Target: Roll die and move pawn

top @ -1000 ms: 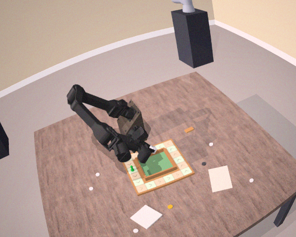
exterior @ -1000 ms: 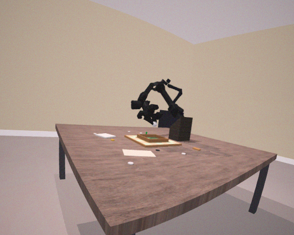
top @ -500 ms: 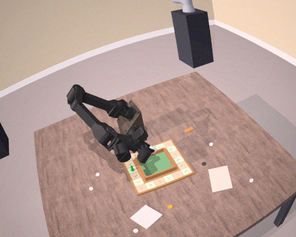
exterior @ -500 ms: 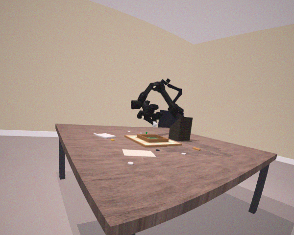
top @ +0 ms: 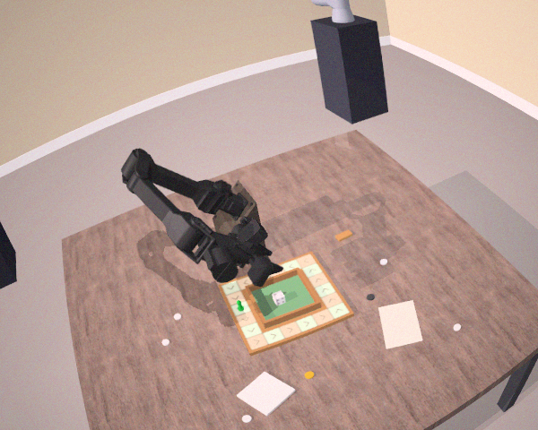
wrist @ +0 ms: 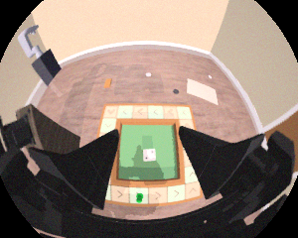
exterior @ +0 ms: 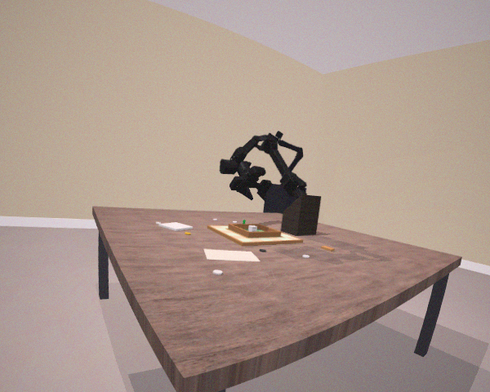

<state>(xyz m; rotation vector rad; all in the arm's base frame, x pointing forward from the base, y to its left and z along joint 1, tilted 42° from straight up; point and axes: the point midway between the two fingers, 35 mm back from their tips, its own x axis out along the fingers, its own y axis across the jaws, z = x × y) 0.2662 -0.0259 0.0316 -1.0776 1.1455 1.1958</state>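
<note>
Right now the green pawn is 30 mm behind my gripper tip, 110 mm to the right of it and 120 mm below it. From my gripper tip the other things lie so: green dice tray: 10 mm to the right, 140 mm below; black disc: 130 mm ahead, 190 mm to the left, 150 mm below; white die: 10 mm to the right, 110 mm below.
</note>
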